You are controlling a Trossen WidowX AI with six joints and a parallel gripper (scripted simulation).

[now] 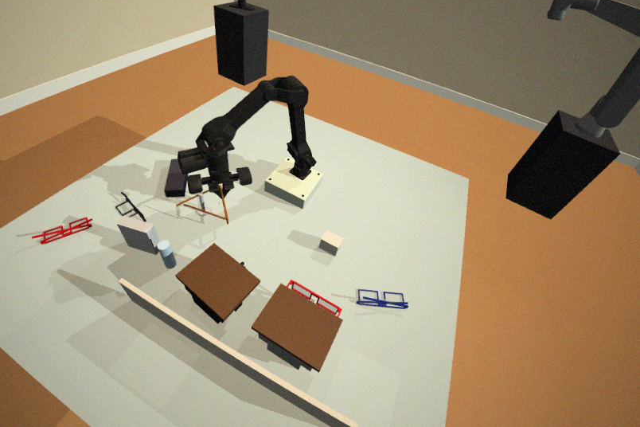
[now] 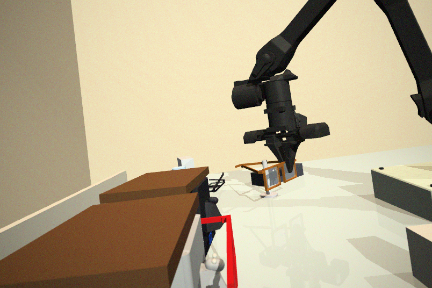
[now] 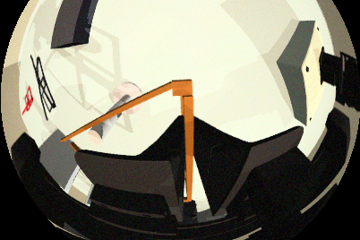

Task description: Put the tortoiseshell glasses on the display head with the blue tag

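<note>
Right now the white peg stand is 50 mm ahead of my gripper tip, 40 mm to the right of it and 30 mm below it. From my gripper tip the other things lie so: small cube: 370 mm to the left, 90 mm behind, 30 mm below; then low wall: 330 mm to the left, 330 mm ahead; then dark case: 220 mm to the right, 40 mm below.
</note>
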